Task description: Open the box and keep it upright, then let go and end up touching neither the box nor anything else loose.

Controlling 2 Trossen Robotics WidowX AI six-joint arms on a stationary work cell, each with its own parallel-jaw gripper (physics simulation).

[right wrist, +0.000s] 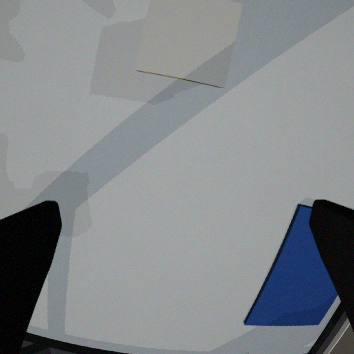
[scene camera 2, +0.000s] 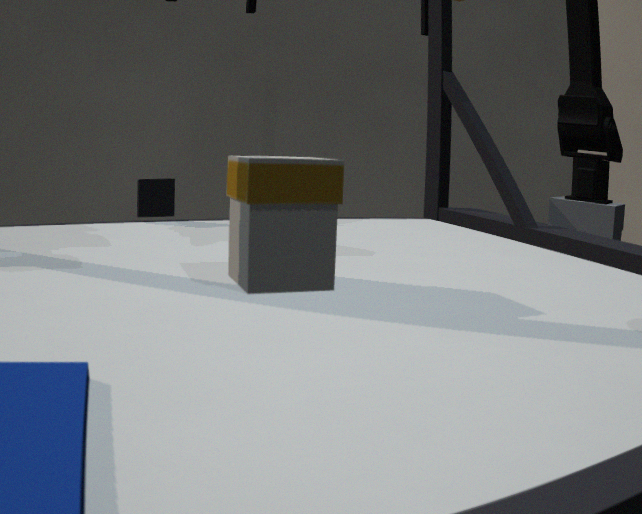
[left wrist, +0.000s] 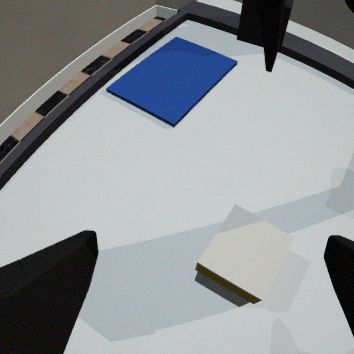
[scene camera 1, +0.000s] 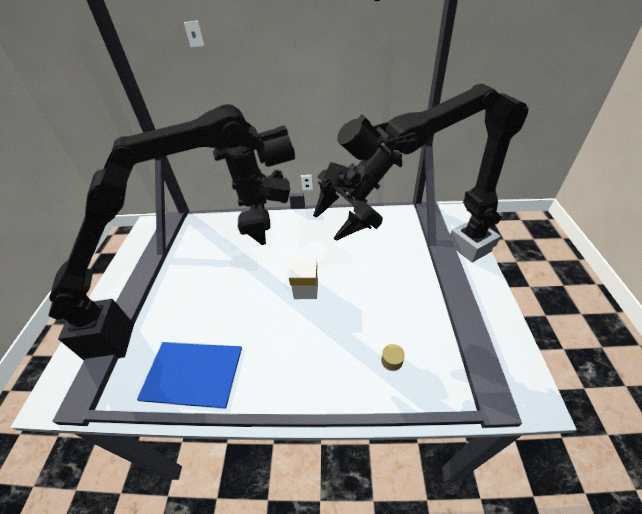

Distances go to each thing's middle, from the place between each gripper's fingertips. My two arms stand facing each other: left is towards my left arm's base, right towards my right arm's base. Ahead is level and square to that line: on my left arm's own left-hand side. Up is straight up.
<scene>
Now: the flat blue square (scene camera 2: pixel 51 398) 18 cm ahead of my right hand, 24 cm to the right of it and 22 cm below it. The rest, counted from my right hand: dark block (scene camera 2: pixel 155 197) 36 cm behind, 15 cm to the left, 19 cm below.
I see the flat blue square 38 cm to the right of my left hand, 24 cm below it and 12 cm ahead of it. The rest, counted from my left hand: dark block: 42 cm behind, 21 cm below, 2 cm to the left.
</scene>
